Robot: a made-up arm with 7 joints. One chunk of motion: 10 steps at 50 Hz.
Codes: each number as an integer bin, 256 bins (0 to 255) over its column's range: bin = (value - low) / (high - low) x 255, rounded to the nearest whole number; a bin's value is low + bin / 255 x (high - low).
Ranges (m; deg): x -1.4..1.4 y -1.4..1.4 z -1.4..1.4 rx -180..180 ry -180..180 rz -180..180
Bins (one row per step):
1: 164 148 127 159 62 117
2: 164 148 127 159 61 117
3: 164 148 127 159 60 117
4: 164 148 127 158 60 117
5: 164 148 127 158 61 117
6: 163 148 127 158 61 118
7: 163 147 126 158 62 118
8: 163 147 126 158 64 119
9: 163 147 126 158 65 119
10: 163 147 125 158 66 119
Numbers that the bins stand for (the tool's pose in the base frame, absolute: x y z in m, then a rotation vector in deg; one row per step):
1: 0.4008 0.2251 -0.0055 44.47 -92.47 -14.82
2: 0.4008 0.2251 -0.0055 44.47 -93.88 -14.82
3: 0.4008 0.2251 -0.0055 44.47 -95.29 -14.82
4: 0.4008 0.2251 -0.0055 43.06 -95.29 -14.82
5: 0.4008 0.2251 -0.0055 43.06 -93.88 -14.82
6: 0.3898 0.2251 -0.0055 43.06 -93.88 -13.41
7: 0.3898 0.2141 -0.0165 43.06 -92.47 -13.41
8: 0.3898 0.2141 -0.0165 43.06 -89.65 -12.00
9: 0.3898 0.2141 -0.0165 43.06 -88.24 -12.00
10: 0.3898 0.2141 -0.0275 43.06 -86.82 -12.00

